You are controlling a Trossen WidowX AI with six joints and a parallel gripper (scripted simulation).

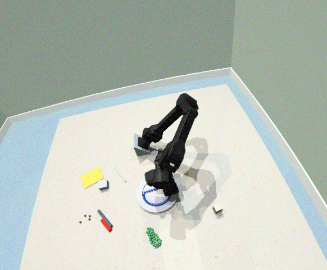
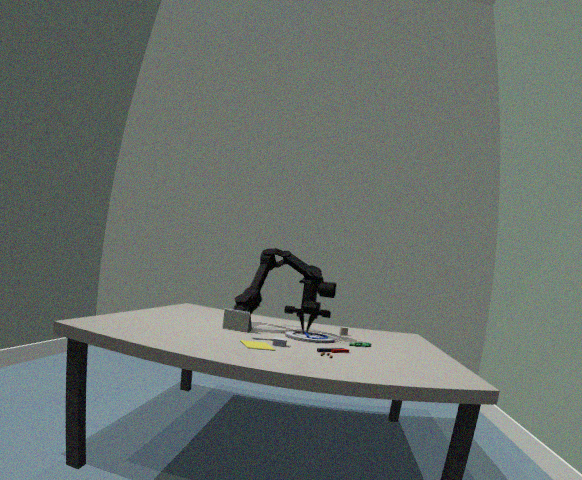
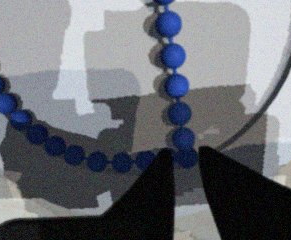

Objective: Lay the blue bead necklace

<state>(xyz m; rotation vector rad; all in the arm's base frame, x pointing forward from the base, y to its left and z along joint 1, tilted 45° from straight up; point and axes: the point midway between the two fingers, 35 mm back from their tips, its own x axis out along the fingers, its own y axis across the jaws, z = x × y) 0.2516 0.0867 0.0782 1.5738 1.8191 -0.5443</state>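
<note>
The round bead board lies 30 mm ahead of my gripper tip, 50 mm to the right of it and 10 mm below it. The rest, counted from my gripper tip: white cube: 40 mm behind, 330 mm to the right; then cream cube: 150 mm ahead, 200 mm to the left; then stick: 100 mm behind, 250 mm to the right, 10 mm below.
</note>
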